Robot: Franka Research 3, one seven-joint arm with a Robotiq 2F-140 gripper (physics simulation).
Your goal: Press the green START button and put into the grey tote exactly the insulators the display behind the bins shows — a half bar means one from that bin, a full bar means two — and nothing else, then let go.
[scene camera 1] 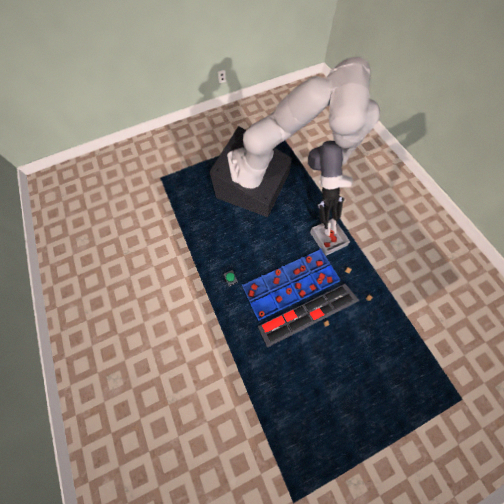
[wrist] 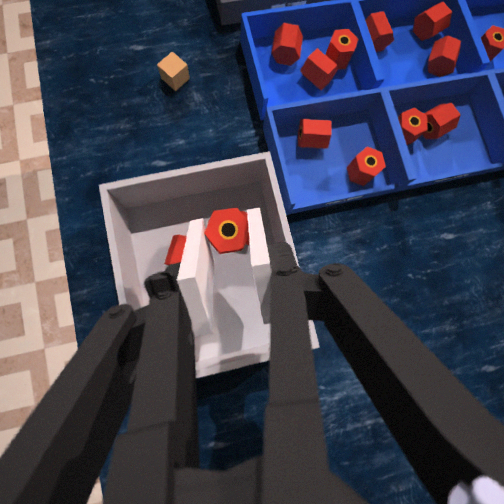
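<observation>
My gripper (wrist: 227,235) hangs over the grey tote (wrist: 200,260), its white pads shut on a red hexagonal insulator (wrist: 227,230) held inside the tote's opening. Another red insulator (wrist: 175,249) lies in the tote, partly hidden by the left pad. In the scene view the gripper (scene camera 1: 331,231) is over the tote (scene camera 1: 329,238), just beyond the blue bins (scene camera 1: 291,289), which hold several red insulators. The display (scene camera 1: 309,316) behind the bins shows red bars at its left and middle. The green START button (scene camera 1: 230,277) sits left of the bins.
Small tan cubes lie on the blue mat near the bins, one in the wrist view (wrist: 173,70) and others in the scene view (scene camera 1: 369,298). The robot's dark base (scene camera 1: 250,175) stands at the mat's far end.
</observation>
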